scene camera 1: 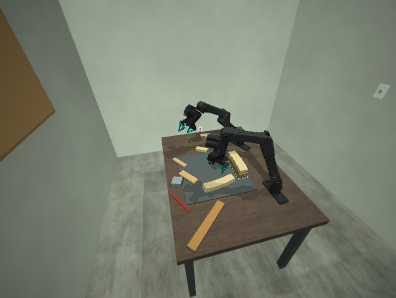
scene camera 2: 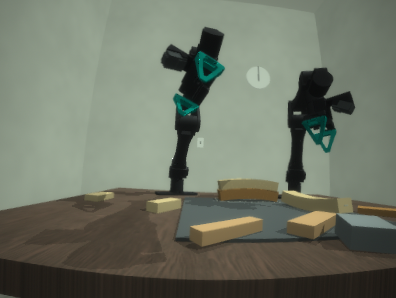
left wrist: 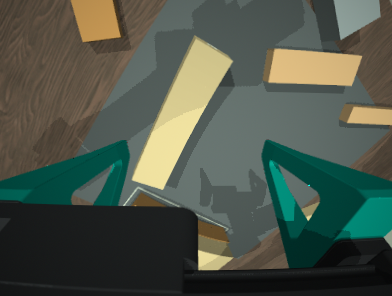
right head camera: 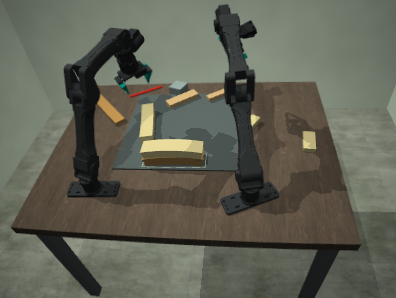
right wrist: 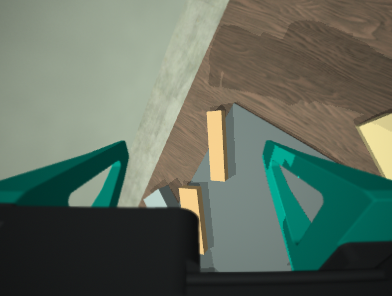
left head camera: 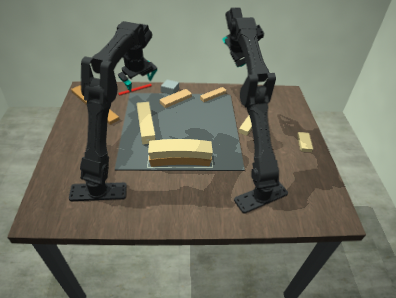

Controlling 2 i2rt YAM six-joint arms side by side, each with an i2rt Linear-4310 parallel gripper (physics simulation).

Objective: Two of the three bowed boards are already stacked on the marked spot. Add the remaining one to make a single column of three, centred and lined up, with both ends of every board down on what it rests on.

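Pixels of known places: left gripper, fingertip midpoint: [scene camera 1: 215, 168] [scene camera 2: 323, 148] [left wrist: 195, 147] [right head camera: 138, 88] [left head camera: 139, 85]; right gripper, fingertip midpoint: [scene camera 1: 182, 132] [scene camera 2: 191, 99] [right wrist: 195, 148] [left head camera: 236, 56]; left arm's base, link origin: [scene camera 1: 274, 191] [right head camera: 93, 189] [left head camera: 98, 192]; right arm's base, link origin: [scene camera 1: 240, 144] [scene camera 2: 176, 194] [right head camera: 249, 198] [left head camera: 261, 197].
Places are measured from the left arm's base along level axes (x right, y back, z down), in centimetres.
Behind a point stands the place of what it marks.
The loose bowed board [left head camera: 145, 121] @(y -33.4, x 16.4, z -4.6 cm) [right head camera: 147, 121] @(y -34.3, x 16.6, z -4.2 cm) [scene camera 1: 218, 183] @(y -35.5, x 15.1, z -4.5 cm) [scene camera 2: 316, 201] @(y -39.3, x 18.5, z -3.8 cm) [left wrist: 181, 115] @(y -36.1, x 16.4, z -4.4 cm) is pale yellow and lies on the grey mat; in scene camera 2 its middle sags below its ends. A pale bowed board [left head camera: 180, 148] @(y -11.8, x 30.1, z -9.3 cm) [right head camera: 172, 149] @(y -11.3, x 30.9, z -9.2 cm) [scene camera 1: 238, 161] @(y -14.4, x 27.3, z -9.3 cm) [scene camera 2: 248, 184] @(y -16.8, x 31.0, z -7.1 cm) rests on a brown bowed board [left head camera: 180, 161] @(y -10.6, x 30.1, z -3.5 cm) [right head camera: 173, 162] @(y -10.6, x 30.4, z -2.8 cm) [scene camera 2: 247, 194] @(y -17.0, x 31.4, z -3.3 cm) on the marked spot, both humped upward. My left gripper [left head camera: 140, 80] @(y -38.3, x 15.0, z -19.4 cm) [right head camera: 136, 82] @(y -38.3, x 15.0, z -19.4 cm) [scene camera 2: 322, 135] [left wrist: 195, 147] @(y -38.3, x 15.0, z -19.4 cm) is open and empty, high above the mat. My right gripper [scene camera 1: 185, 127] @(y -50.1, x 56.1, z -25.9 cm) [scene camera 2: 197, 86] [right wrist: 195, 148] @(y -50.1, x 56.1, z -25.9 cm) is open and empty, raised high on its side.
On or beside the mat [left head camera: 195, 120] @(y -38.0, x 38.4, z -0.6 cm) lie two small orange blocks [left head camera: 176, 97] @(y -52.8, x 30.5, z -2.7 cm) [left head camera: 213, 94] @(y -55.0, x 48.6, z -2.6 cm), a grey block [left head camera: 170, 86] @(y -60.0, x 27.8, z -4.1 cm) and a red stick [left head camera: 135, 89] @(y -63.2, x 10.4, z -0.6 cm). A long orange plank [scene camera 1: 206, 225] @(y -53.0, x -10.1, z -1.8 cm) lies at one side. Two pale blocks [scene camera 2: 163, 205] @(y -36.5, x 61.4, z -1.8 cm) [scene camera 2: 99, 196] @(y -26.4, x 82.8, z -1.6 cm) lie on the other side.
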